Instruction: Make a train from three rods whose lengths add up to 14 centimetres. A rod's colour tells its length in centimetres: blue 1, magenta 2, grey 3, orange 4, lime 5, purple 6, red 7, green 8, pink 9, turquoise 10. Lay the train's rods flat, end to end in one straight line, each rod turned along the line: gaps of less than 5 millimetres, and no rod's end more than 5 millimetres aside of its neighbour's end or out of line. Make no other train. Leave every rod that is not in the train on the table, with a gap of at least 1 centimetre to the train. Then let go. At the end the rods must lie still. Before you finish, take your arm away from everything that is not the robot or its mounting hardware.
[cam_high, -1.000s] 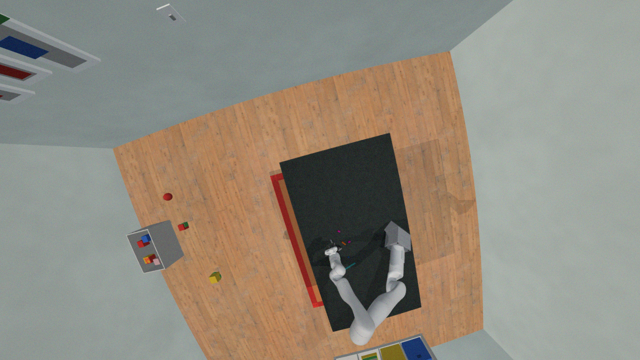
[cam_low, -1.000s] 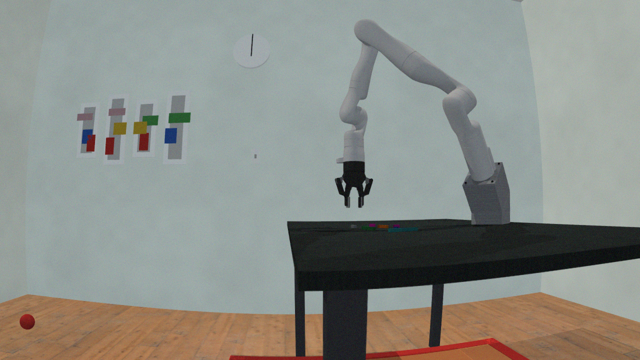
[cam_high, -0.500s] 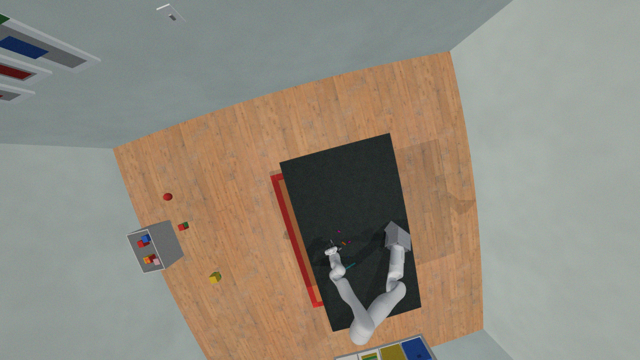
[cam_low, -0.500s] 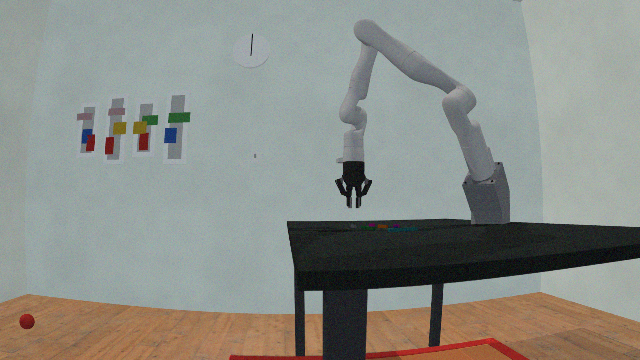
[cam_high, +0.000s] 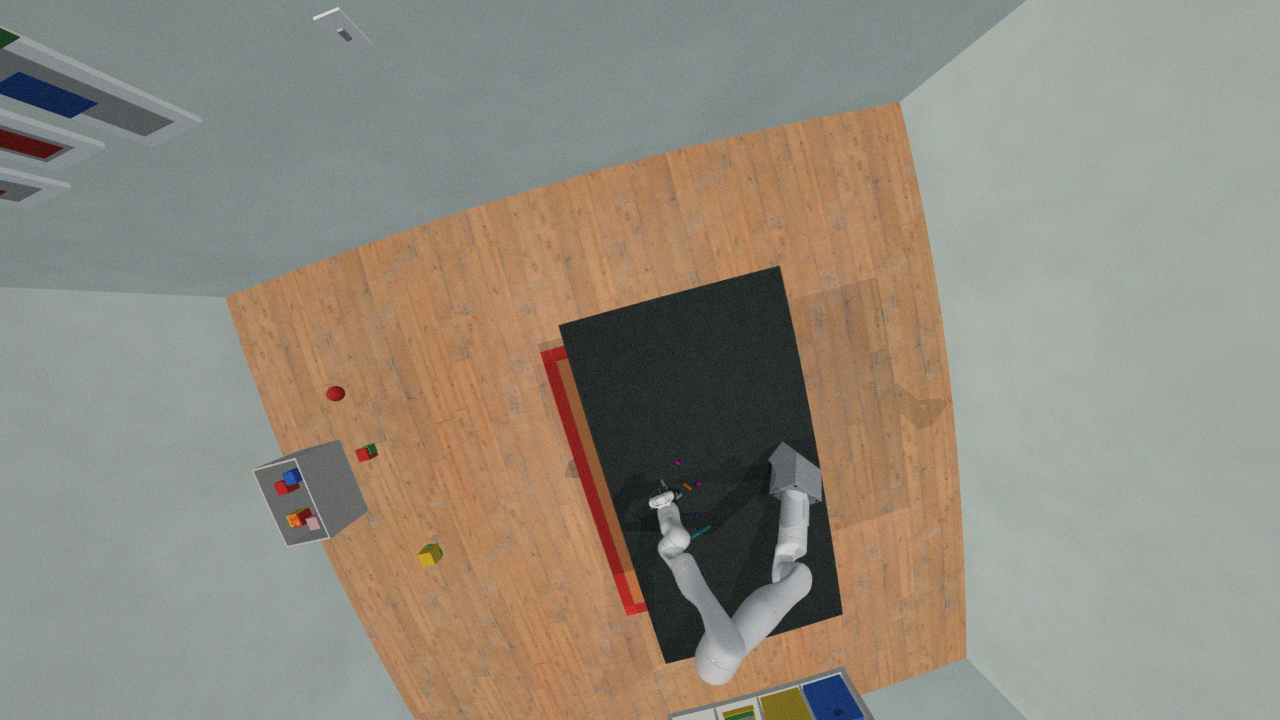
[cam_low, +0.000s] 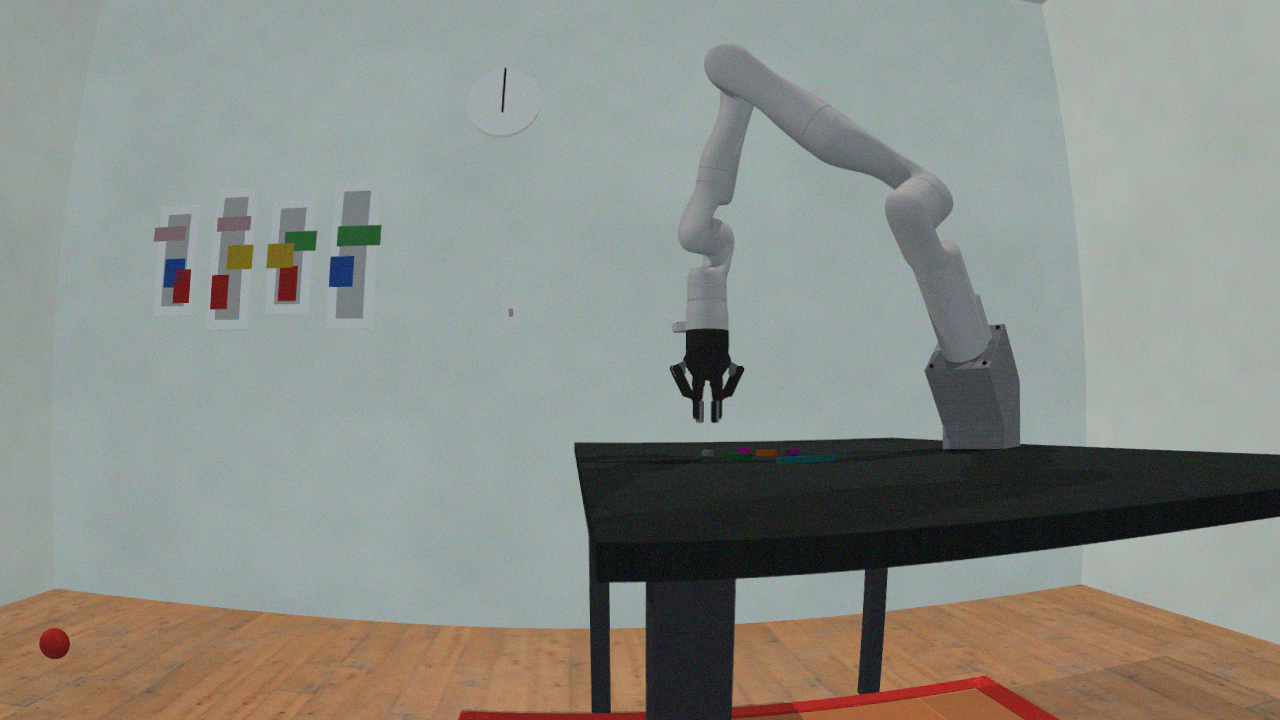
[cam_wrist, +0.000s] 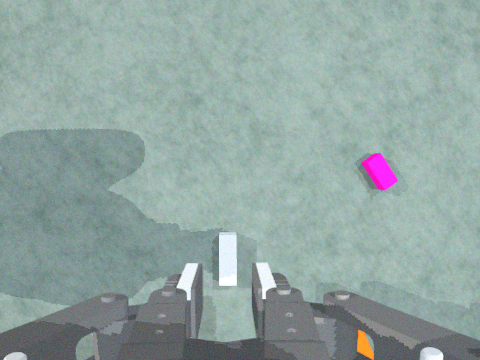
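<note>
My hand is 7 cm above the grey rod. The rest, counted from my hand: green rod (3 cm behind, 14 cm to the left, 7 cm below); then small blue rod (11 cm behind, 18 cm to the left, 7 cm below); then orange rod (9 cm behind, 4 cm to the left, 7 cm below).
</note>
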